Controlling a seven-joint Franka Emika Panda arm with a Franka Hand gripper.
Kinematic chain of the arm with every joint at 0, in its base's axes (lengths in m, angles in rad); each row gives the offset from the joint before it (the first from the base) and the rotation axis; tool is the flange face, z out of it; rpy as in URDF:
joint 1: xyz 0 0 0.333 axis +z
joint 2: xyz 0 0 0 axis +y
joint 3: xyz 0 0 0.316 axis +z
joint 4: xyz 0.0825 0 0 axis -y
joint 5: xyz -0.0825 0 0.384 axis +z
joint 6: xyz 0 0 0 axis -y
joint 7: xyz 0.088 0 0 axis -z
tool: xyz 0 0 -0.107 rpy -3.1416 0 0
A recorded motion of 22 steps. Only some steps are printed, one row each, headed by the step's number.
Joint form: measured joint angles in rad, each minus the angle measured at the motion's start. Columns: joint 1, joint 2, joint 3, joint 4, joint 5, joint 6, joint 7.
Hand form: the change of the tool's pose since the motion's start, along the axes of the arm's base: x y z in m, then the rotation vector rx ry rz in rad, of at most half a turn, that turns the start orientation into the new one. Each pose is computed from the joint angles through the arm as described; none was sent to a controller.
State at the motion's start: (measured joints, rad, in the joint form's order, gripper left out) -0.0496 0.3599 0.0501 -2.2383 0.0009 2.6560 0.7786
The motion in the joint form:
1: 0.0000 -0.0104 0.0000 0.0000 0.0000 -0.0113 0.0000
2: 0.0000 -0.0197 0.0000 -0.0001 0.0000 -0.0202 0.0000
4: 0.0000 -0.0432 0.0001 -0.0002 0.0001 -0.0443 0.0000
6: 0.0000 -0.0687 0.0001 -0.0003 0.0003 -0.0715 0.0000
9: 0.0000 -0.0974 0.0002 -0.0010 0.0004 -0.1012 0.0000
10: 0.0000 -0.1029 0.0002 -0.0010 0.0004 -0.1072 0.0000
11: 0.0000 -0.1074 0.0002 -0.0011 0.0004 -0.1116 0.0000
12: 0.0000 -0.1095 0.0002 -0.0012 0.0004 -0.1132 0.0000
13: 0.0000 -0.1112 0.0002 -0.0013 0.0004 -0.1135 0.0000
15: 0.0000 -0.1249 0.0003 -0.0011 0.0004 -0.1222 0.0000
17: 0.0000 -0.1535 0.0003 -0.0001 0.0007 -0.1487 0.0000
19: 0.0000 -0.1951 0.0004 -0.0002 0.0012 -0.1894 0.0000
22: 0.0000 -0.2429 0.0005 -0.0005 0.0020 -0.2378 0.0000
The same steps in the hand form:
1: 0.0001 0.0000 0.0047 -0.0005 0.0009 0.0002
2: 0.0002 -0.0001 0.0089 -0.0009 0.0006 0.0004
4: 0.0002 -0.0001 0.0196 -0.0019 0.0013 0.0008
6: -0.0002 -0.0002 0.0310 -0.0030 0.0032 0.0010
9: -0.0011 -0.0002 0.0438 -0.0043 0.0049 0.0015
10: -0.0013 -0.0002 0.0462 -0.0045 0.0054 0.0016
11: -0.0014 -0.0002 0.0483 -0.0047 0.0054 0.0016
12: -0.0015 -0.0002 0.0492 -0.0048 0.0050 0.0017
13: -0.0014 -0.0002 0.0501 -0.0049 0.0037 0.0017
15: -0.0013 -0.0002 0.0569 -0.0056 -0.0015 0.0018
17: -0.0020 -0.0003 0.0705 -0.0068 -0.0045 0.0019
19: -0.0045 -0.0002 0.0894 -0.0084 -0.0053 0.0021
22: -0.0085 -0.0002 0.1107 -0.0102 -0.0043 0.0020

